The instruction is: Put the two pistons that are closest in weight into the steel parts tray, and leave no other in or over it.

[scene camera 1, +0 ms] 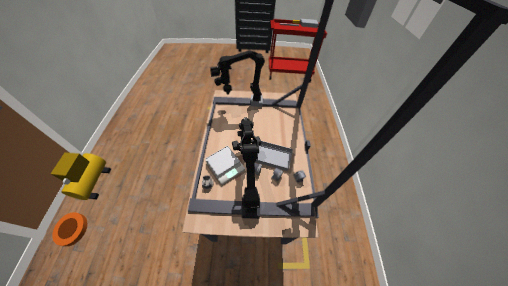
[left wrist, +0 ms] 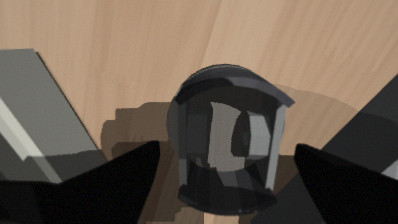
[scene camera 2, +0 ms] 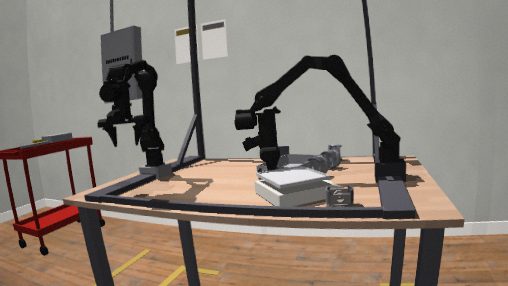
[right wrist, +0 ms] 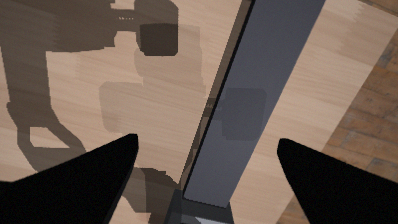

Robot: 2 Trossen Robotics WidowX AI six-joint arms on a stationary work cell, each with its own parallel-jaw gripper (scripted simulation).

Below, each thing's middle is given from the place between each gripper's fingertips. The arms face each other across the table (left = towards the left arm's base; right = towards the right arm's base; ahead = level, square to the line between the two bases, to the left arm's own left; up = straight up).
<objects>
My left hand is 15 cm short of the scale plate (scene camera 2: 286, 177), 11 cm to the right of it and 1 cm above it. Round my left hand: steel parts tray (scene camera 1: 272, 155) (19 cm behind, 5 cm below, 2 cm to the left); then white scale (scene camera 2: 296, 195) (14 cm ahead, 12 cm to the left, 3 cm below).
Now: the scale plate 40 mm behind my right hand, 560 mm to the left of it and 140 mm below it. Round my right hand: steel parts tray: 370 mm behind, 480 mm to the left, 190 mm below; then white scale: 50 mm behind, 570 mm to the left, 160 mm below.
</objects>
